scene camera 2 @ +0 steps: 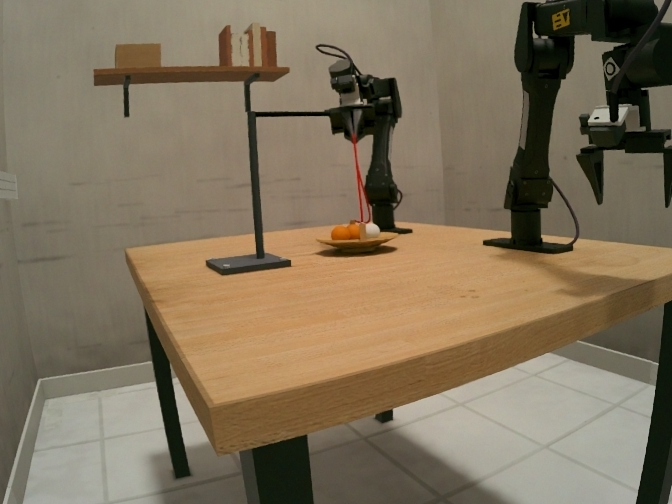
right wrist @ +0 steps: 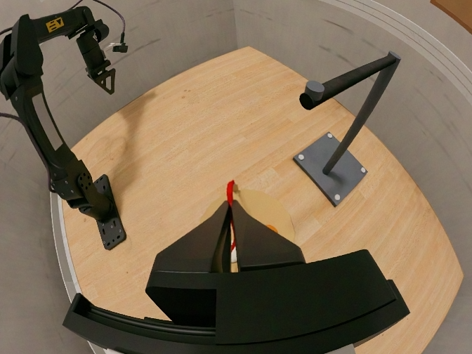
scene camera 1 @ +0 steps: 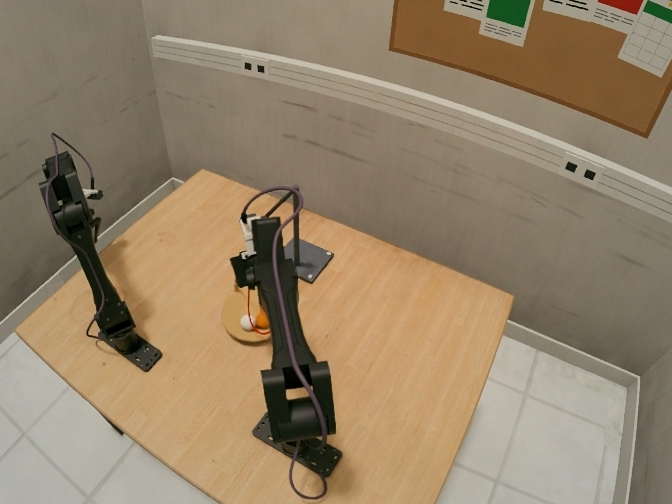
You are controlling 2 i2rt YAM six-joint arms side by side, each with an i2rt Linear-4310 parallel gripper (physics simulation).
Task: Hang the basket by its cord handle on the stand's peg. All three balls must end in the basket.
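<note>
The shallow tan basket (scene camera 1: 230,317) (scene camera 2: 355,247) (right wrist: 262,202) is at the table's middle, slightly tilted in scene camera 2; I cannot tell whether it touches the table. It holds a white ball (scene camera 1: 247,322) (scene camera 2: 372,231), an orange ball (scene camera 2: 340,233) and another orange ball (scene camera 2: 354,229). My right gripper (scene camera 2: 353,135) (right wrist: 230,207) is shut on the red cord handle (scene camera 1: 249,306) (scene camera 2: 356,173) (right wrist: 230,188), high above the basket. The cord runs nearly straight down. The stand (scene camera 1: 296,227) (scene camera 2: 255,189) (right wrist: 359,120) has a horizontal peg (scene camera 2: 293,113) (right wrist: 350,79), whose end is hidden behind my right gripper in scene camera 2. My left gripper (scene camera 2: 634,201) is open and empty.
The stand's dark base plate (scene camera 1: 317,261) (scene camera 2: 238,265) (right wrist: 320,167) lies beside the basket. The left arm is raised over the table's side, at the left in scene camera 1. A wall shelf (scene camera 2: 189,74) with books and a box is behind the table in scene camera 2.
</note>
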